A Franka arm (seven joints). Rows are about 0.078 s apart.
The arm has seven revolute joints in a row. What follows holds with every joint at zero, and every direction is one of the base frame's. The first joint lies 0.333 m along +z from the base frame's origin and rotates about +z. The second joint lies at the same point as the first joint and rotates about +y. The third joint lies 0.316 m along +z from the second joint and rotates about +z. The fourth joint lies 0.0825 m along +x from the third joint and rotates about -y. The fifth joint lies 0.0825 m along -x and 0.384 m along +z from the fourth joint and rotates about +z. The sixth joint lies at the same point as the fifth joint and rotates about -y. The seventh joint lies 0.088 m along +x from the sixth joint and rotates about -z. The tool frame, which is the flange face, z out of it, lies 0.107 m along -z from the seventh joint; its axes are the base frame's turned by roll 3.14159, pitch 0 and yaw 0 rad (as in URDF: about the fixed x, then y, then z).
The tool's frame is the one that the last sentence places.
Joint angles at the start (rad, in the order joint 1, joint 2, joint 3, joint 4, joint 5, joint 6, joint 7):
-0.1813, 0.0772, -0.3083, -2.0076, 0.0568, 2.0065, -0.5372
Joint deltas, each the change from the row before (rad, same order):
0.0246, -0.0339, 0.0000, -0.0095, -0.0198, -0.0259, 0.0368
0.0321, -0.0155, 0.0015, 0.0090, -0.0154, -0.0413, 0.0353
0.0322, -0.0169, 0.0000, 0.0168, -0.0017, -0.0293, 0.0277
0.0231, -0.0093, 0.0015, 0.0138, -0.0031, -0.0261, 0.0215
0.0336, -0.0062, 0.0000, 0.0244, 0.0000, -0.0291, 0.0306
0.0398, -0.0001, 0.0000, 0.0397, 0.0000, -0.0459, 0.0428
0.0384, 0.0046, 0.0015, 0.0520, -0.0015, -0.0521, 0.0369
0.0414, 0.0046, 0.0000, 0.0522, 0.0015, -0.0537, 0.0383
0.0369, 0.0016, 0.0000, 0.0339, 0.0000, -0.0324, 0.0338
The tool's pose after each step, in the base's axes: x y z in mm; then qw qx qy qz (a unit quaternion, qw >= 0). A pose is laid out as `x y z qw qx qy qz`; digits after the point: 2 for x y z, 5 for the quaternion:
495.77 -244.59 424.81 0.02696 -0.99915 -0.00954 0.02969
499.34 -227.24 433.81 0.02575 -0.99877 -0.01232 0.04045
504.67 -210.93 448.09 0.02554 -0.99880 -0.01527 0.03879
508.27 -198.42 457.29 0.02534 -0.99868 -0.01765 0.04094
514.98 -181.55 469.58 0.02474 -0.99867 -0.01943 0.04081
523.29 -161.32 484.58 0.02412 -0.99854 -0.01827 0.04465
532.04 -140.87 502.47 0.02176 -0.99840 -0.02031 0.04806
539.21 -118.64 520.41 0.02066 -0.99820 -0.02206 0.05171
543.91 -98.62 532.99 0.01864 -0.99816 -0.02386 0.05246

